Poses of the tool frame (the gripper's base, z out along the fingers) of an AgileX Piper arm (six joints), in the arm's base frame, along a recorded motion.
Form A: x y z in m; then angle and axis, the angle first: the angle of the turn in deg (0 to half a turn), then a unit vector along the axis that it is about.
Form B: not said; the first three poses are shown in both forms.
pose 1, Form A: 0.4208 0.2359 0.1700 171.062 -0.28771 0.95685 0.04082
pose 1, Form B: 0.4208 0.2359 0.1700 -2.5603 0.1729 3.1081
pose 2, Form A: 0.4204 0.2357 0.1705 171.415 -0.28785 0.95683 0.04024
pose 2, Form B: 0.4204 0.2357 0.1705 -2.5600 0.1666 3.1075
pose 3, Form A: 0.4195 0.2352 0.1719 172.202 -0.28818 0.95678 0.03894
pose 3, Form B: 0.4195 0.2352 0.1719 -2.5592 0.1528 3.1061
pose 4, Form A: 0.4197 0.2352 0.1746 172.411 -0.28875 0.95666 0.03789
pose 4, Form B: 0.4197 0.2352 0.1746 -2.5579 0.1487 3.1072
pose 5, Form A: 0.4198 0.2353 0.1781 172.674 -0.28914 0.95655 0.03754
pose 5, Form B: 0.4198 0.2353 0.1781 -2.5570 0.1441 3.1066
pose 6, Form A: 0.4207 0.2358 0.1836 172.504 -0.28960 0.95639 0.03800
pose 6, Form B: 0.4207 0.2358 0.1836 -2.5561 0.1472 3.1066
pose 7, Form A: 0.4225 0.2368 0.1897 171.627 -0.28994 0.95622 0.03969
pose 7, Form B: 0.4225 0.2368 0.1897 -2.5555 0.1629 3.1079
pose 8, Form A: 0.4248 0.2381 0.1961 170.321 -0.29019 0.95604 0.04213
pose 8, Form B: 0.4248 0.2381 0.1961 -2.5552 0.1861 3.1098
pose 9, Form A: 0.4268 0.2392 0.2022 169.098 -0.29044 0.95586 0.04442
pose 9, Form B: 0.4268 0.2392 0.2022 -2.5547 0.2078 3.1117
